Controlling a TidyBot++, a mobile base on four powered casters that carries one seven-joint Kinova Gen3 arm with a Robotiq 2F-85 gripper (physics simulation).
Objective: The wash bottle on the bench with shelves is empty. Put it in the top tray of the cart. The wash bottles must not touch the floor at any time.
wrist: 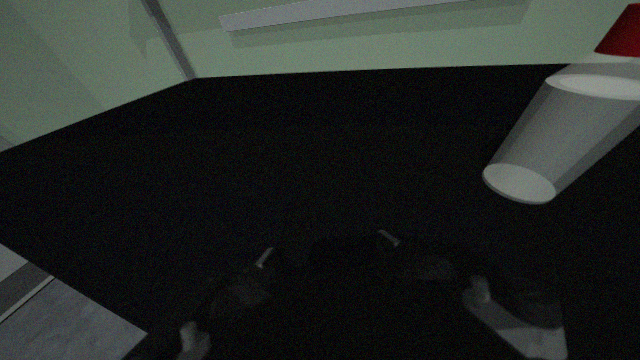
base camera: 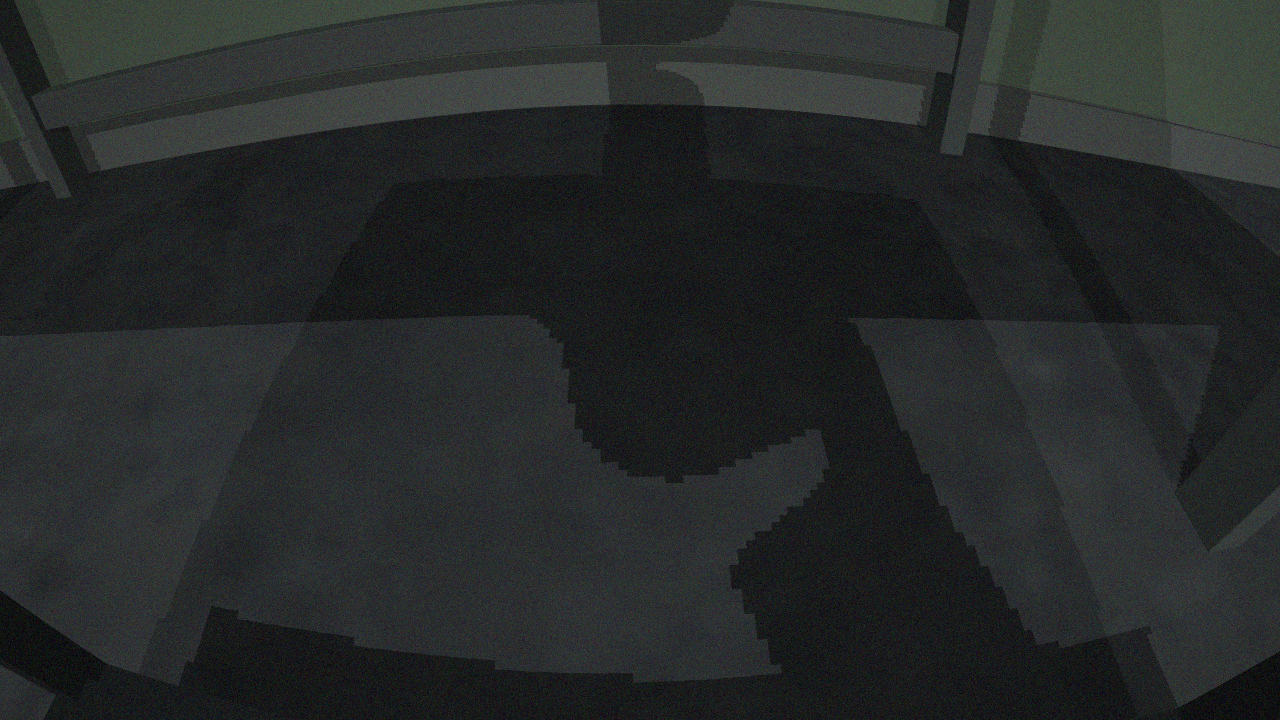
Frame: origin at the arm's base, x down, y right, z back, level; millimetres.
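Seen in the pictures: gripper, fingertip midpoint: (wrist: 327, 250).
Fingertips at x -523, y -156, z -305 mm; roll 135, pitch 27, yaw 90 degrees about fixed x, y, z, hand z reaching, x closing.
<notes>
A point is followed by its place in that frame.
A wash bottle (wrist: 565, 135) @[y 1, x -589, z -415 mm] with a translucent whitish body and a red cap stands on the black bench top (wrist: 300, 140) @[y -265, x -517, z -477 mm], at the right of the wrist view; its upper part is cut off by the frame's edge. My gripper (wrist: 327, 250) @[y -156, x -523, z -304 mm] is open, with its two dark fingers wide apart and no object between them. The bottle is to the right of and beyond the right finger, apart from it. The cart and its top tray do not show in either view.
A light shelf board (wrist: 350, 11) @[y -286, x -675, z -928 mm] runs along the green wall above the bench's far edge. A grey post (wrist: 170, 42) @[y -1038, x -662, z -882 mm] stands at the back left. In the base camera view, a bench crossbar (base camera: 358, 67) @[y -442, x 307, z -982 mm] spans between legs ahead, and a dark panel (base camera: 1239, 474) @[y 430, x 334, z -308 mm] stands at the right.
</notes>
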